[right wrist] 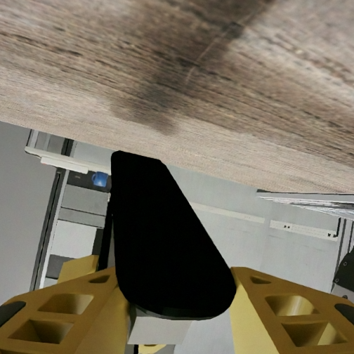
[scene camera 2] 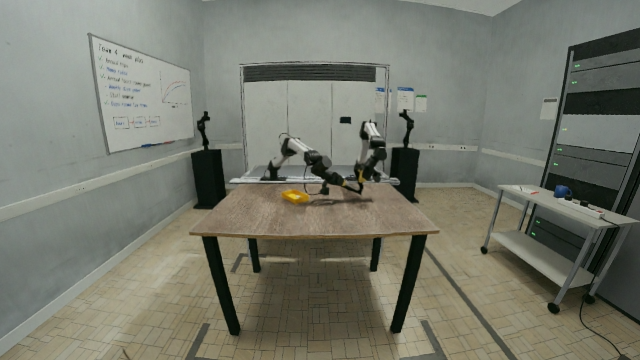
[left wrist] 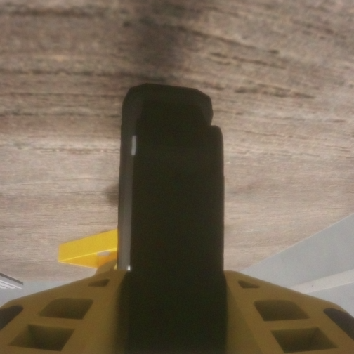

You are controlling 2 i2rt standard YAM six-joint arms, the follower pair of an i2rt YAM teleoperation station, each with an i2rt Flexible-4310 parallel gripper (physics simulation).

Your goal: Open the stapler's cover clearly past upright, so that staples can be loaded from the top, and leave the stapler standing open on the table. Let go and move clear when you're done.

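Frame: origin at the left arm's base, x ahead, y left, z up, level; millimetres.
Seen in the pictures: left gripper, fingertip midpoint: [scene camera 2: 358, 181]; right gripper, fingertip midpoint: [scene camera 2: 343, 184]; right arm's base, link origin: [scene camera 2: 273, 179].
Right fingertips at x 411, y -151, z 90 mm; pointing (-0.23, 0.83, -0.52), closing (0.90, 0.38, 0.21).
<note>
Offsets run from my right fingertips to a thing's top centre. "spot": to the spot under its first point. Level surfaces: height alone.
The black stapler @[spot: dy +61, dx +9, dz -25 mm] [scene camera 2: 354, 189] [left wrist: 172, 200] [right wrist: 162, 240] is held in the air, a little above the table. My right gripper [scene camera 2: 345, 184] [right wrist: 179, 278] is shut on the stapler, with a finger against each side of its broad, rounded part. My left gripper [scene camera 2: 361, 179] [left wrist: 173, 282] comes down from above and is shut on the stapler's long dark body, with its fingers against both sides. Near the far end of that body, one part stands slightly apart from another. The angle between cover and base cannot be told from these views.
A yellow tray @[spot: dy -279, dx -35, dz -89 mm] [scene camera 2: 295, 196] [left wrist: 87, 250] lies on the wooden table @[dz -95 mm] [scene camera 2: 310, 220], left of the stapler in the scene view. The arms' mounting rail @[spot: dy -740, dx -322, dz -88 mm] [scene camera 2: 240, 181] runs along the table's back edge. A white cart [scene camera 2: 560, 202] with a blue mug [scene camera 2: 562, 191] stands to the right.
</note>
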